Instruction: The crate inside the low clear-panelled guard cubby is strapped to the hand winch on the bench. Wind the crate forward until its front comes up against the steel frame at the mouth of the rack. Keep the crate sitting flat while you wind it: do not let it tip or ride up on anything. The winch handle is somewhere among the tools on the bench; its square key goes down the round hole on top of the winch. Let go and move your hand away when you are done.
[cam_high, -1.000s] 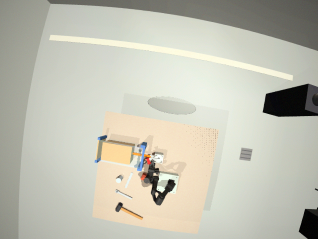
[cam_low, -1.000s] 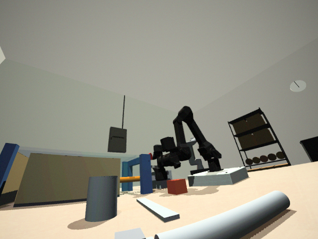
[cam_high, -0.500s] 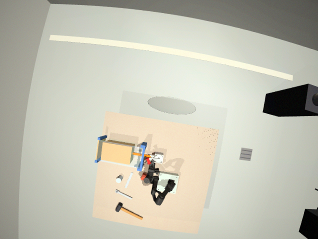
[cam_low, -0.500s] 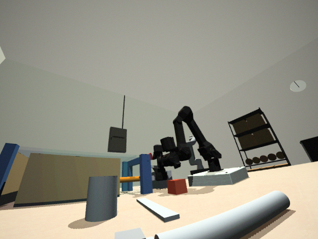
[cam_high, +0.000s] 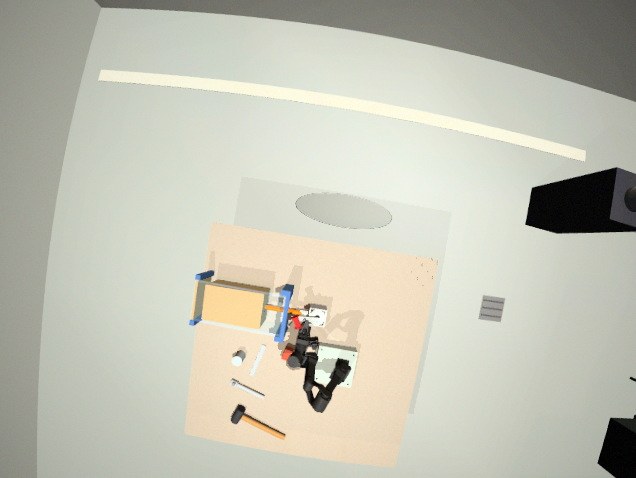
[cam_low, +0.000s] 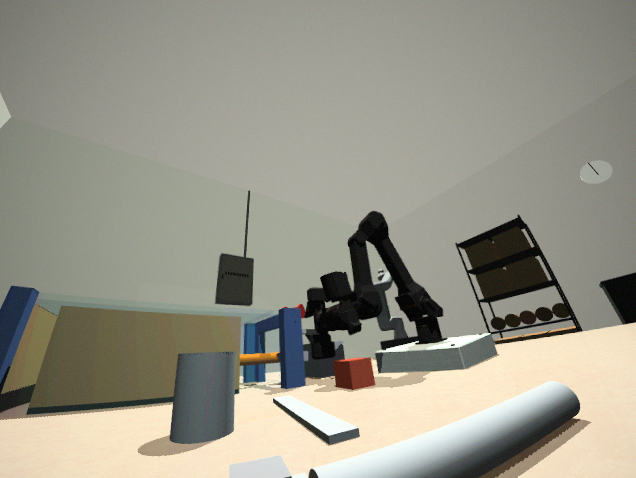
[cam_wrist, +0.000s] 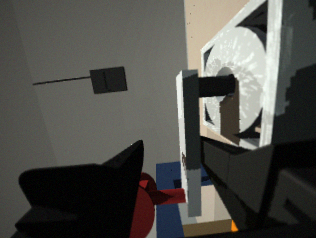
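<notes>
My gripper tip is 1 cm short of the winch crank handle, 1 cm to the right of it and 1 cm above it. Round my gripper tip: winch 6 cm behind, 1 cm to the right, 11 cm below; blue frame 11 cm ahead, 1 cm to the left, 3 cm below; red knob 5 cm ahead, 2 cm to the left, 2 cm above.
</notes>
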